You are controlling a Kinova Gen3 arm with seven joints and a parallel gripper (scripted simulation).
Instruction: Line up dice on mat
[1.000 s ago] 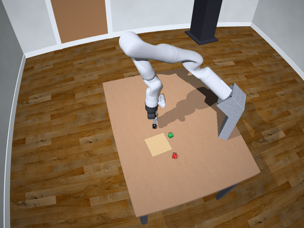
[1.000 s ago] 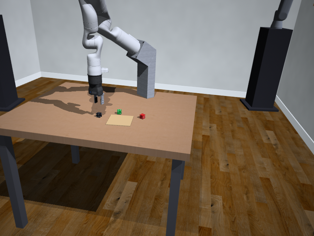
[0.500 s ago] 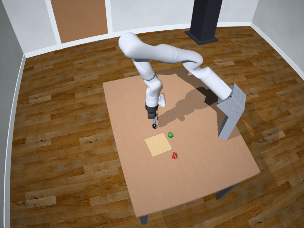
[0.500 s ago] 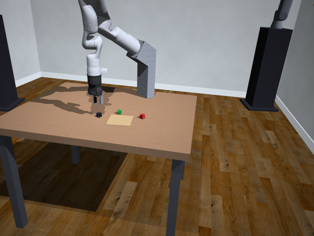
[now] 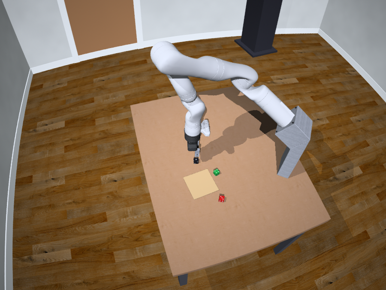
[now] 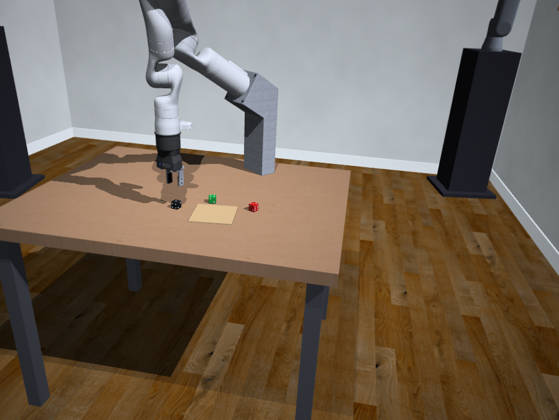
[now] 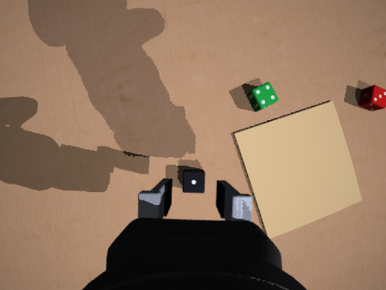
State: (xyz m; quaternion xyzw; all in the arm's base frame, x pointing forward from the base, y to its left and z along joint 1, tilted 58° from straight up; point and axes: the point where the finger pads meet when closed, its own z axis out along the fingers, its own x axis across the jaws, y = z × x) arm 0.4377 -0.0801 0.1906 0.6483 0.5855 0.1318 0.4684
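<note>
Right now my hand is 9 cm above the black die. From my hand the other things lie so: green die 11 cm to the left, 9 cm below, 6 cm behind; then tan mat 13 cm to the left, 10 cm below, 4 cm ahead; then red die 26 cm to the left, 9 cm below, 1 cm behind.
</note>
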